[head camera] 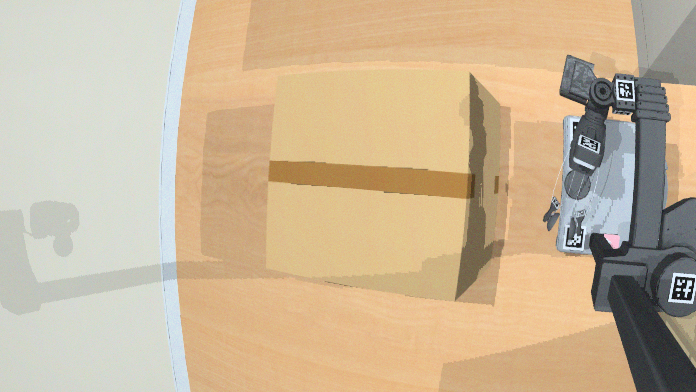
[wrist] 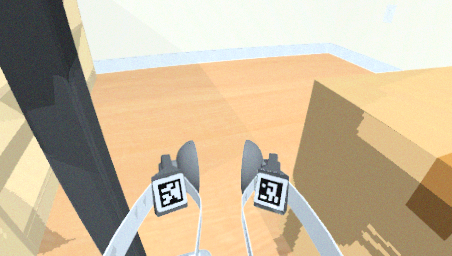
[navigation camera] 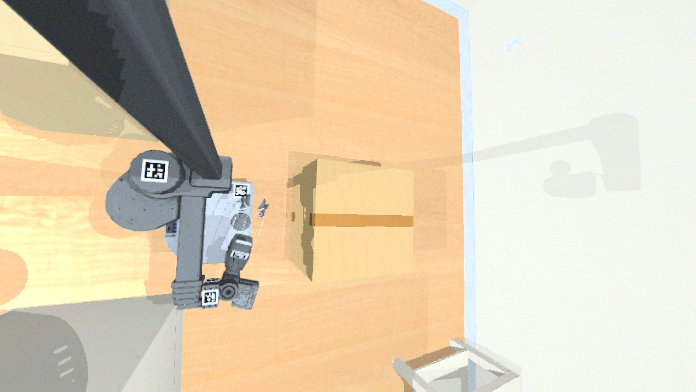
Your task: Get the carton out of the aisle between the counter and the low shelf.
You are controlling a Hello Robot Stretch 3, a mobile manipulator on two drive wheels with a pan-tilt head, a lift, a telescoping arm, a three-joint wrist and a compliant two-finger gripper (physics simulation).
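Pixels of known places: gripper, fingertip midpoint: [head camera: 559, 234] [navigation camera: 257, 196]; robot's base, link origin: [head camera: 576, 184] [navigation camera: 239, 220].
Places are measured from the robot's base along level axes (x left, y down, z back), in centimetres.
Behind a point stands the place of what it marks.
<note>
The carton [head camera: 370, 125] @[x -8.4, y -40.7, z -46.0 cm] [navigation camera: 365, 195] @[x 12.4, y -40.6, z -45.9 cm] [wrist: 340, 165] is a large tan box with a brown tape strip across its top. It stands upright on the wood floor, between the robot's base and the pale wall. In the wrist view it fills the right side, with its near face in shadow. My gripper [head camera: 565, 217] [navigation camera: 253, 205] @[x 9.6, y -41.9, z -4.4 cm] [wrist: 219, 158] @[x 9.6, y -41.9, z -4.4 cm] is open and empty, folded over the base. It points along the carton's near face, with a gap between them. The grey-sided block [head camera: 670, 45] @[x -31.7, y -35.3, z 21.9 cm] [navigation camera: 125, 340] @[x -31.8, y -39.6, z 27.8 cm] looks like the counter. Which object is the low shelf, I cannot tell for certain.
A white open-framed piece [navigation camera: 404, 371] @[x -86.1, y -11.8, z -91.3 cm] stands near the wall at the bottom right of the navigation view. Tan shelf-like furniture [navigation camera: 30, 90] @[x 32.6, y -42.9, z 49.8 cm] [wrist: 20, 190] is beyond my dark mast [head camera: 645, 340] @[x 11.6, y -92.7, z 5.2 cm] [navigation camera: 165, 90] @[x 11.7, y -109.1, z 5.2 cm] [wrist: 75, 125]. A pale baseboard [head camera: 170, 150] @[x -3.0, y -3.9, z -155.3 cm] [navigation camera: 467, 200] @[x 16.8, y -3.7, z -154.9 cm] edges the floor.
</note>
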